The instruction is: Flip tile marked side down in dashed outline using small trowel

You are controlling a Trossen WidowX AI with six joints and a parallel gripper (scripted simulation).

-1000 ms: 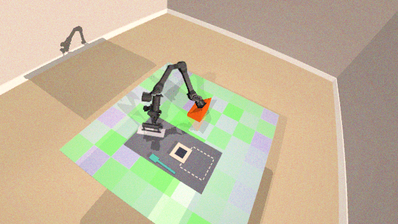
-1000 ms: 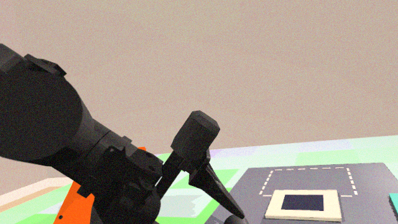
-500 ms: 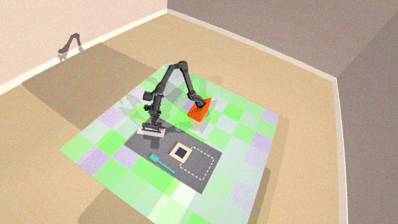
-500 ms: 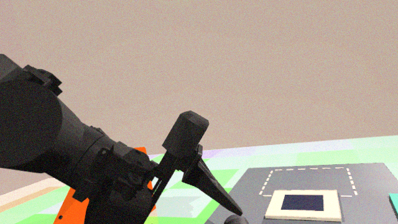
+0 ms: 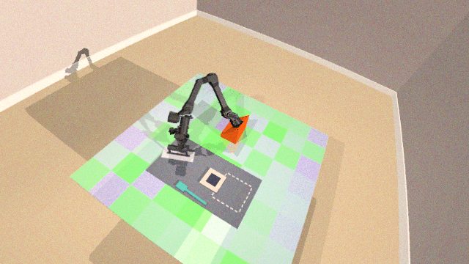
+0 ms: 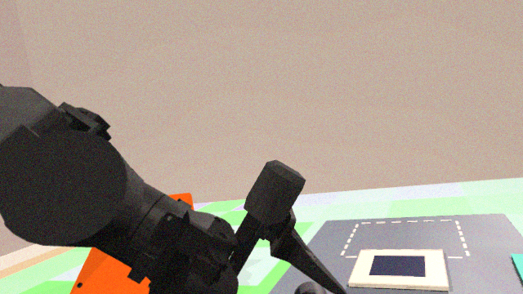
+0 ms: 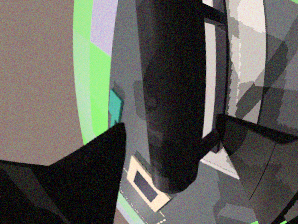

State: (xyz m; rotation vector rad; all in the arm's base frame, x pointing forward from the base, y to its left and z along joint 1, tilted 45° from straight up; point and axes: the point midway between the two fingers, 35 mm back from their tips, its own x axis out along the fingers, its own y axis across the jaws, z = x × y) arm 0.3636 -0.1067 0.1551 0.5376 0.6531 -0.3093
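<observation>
Right now my gripper tip is 10 mm short of the grey mat, 210 mm to the right of it and 90 mm above it. The rest, counted from my gripper tip: teal trowel 150 mm ahead, 200 mm to the left, 70 mm below; cream tile 270 mm to the left, 70 mm below.
</observation>
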